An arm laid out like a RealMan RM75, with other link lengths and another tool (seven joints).
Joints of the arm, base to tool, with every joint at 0 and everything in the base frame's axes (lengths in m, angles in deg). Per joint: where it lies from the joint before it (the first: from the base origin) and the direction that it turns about. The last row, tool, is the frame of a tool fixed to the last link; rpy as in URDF.
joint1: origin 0.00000 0.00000 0.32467 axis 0 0 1
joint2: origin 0.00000 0.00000 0.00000 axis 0 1 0
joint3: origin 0.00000 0.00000 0.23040 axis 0 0 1
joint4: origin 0.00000 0.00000 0.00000 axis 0 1 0
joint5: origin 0.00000 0.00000 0.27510 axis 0 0 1
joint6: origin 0.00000 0.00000 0.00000 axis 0 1 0
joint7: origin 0.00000 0.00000 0.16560 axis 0 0 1
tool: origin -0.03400 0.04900 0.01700 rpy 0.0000 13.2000 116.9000
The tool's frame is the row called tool.
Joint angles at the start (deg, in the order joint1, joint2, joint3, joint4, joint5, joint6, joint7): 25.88 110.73 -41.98 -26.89 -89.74 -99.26 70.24
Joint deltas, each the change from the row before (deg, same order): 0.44 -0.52 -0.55 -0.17 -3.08 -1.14 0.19; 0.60 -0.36 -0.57 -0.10 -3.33 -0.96 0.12; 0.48 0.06 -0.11 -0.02 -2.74 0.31 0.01; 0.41 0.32 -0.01 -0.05 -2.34 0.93 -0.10
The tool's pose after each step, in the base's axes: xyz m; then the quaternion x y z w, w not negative. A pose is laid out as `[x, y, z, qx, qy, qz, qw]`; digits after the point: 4 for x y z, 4 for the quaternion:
[0.2325, 0.3231, 0.1443, 0.3600, -0.8178, -0.2891, 0.3435]
[0.2328, 0.3185, 0.1385, 0.3666, -0.8281, -0.2543, 0.3394]
[0.2342, 0.3173, 0.1315, 0.3677, -0.8373, -0.2330, 0.3307]
[0.2356, 0.3177, 0.1236, 0.3675, -0.8455, -0.2183, 0.3200]

